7 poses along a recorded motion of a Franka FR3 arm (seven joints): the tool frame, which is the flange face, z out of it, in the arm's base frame.
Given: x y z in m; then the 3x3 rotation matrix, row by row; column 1 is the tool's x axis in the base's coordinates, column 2 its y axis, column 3 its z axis. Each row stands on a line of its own.
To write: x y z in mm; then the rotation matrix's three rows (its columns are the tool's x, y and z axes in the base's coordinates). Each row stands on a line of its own. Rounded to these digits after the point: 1 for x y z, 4 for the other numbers.
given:
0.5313 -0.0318 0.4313
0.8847 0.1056 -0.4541
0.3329 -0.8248 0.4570
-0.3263 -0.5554 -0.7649
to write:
531.3 -31.8 431.3
0.8847 0.1056 -0.4541
0.3329 -0.8248 0.4570
-0.3263 -0.5554 -0.7649

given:
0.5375 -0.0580 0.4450
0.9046 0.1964 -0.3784
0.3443 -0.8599 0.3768
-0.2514 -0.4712 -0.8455
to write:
537.5 -58.0 445.0
0.9046 0.1964 -0.3784
0.3443 -0.8599 0.3768
-0.2514 -0.4712 -0.8455

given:
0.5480 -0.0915 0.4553
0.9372 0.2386 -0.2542
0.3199 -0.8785 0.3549
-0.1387 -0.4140 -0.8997
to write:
548.0 -91.5 455.3
0.9372 0.2386 -0.2542
0.3199 -0.8785 0.3549
-0.1387 -0.4140 -0.8997

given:
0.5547 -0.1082 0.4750
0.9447 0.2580 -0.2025
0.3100 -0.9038 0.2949
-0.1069 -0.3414 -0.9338
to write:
554.7 -108.2 475.0
0.9447 0.2580 -0.2025
0.3100 -0.9038 0.2949
-0.1069 -0.3414 -0.9338

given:
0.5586 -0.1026 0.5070
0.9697 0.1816 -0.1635
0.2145 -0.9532 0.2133
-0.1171 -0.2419 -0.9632
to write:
558.6 -102.6 507.0
0.9697 0.1816 -0.1635
0.2145 -0.9532 0.2133
-0.1171 -0.2419 -0.9632

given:
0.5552 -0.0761 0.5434
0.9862 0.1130 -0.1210
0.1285 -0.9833 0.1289
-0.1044 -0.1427 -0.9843
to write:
555.2 -76.1 543.4
0.9862 0.1130 -0.1210
0.1285 -0.9833 0.1289
-0.1044 -0.1427 -0.9843

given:
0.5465 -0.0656 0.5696
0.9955 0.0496 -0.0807
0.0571 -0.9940 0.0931
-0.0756 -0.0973 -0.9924
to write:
546.5 -65.6 569.6
0.9955 0.0496 -0.0807
0.0571 -0.9940 0.0931
-0.0756 -0.0973 -0.9924

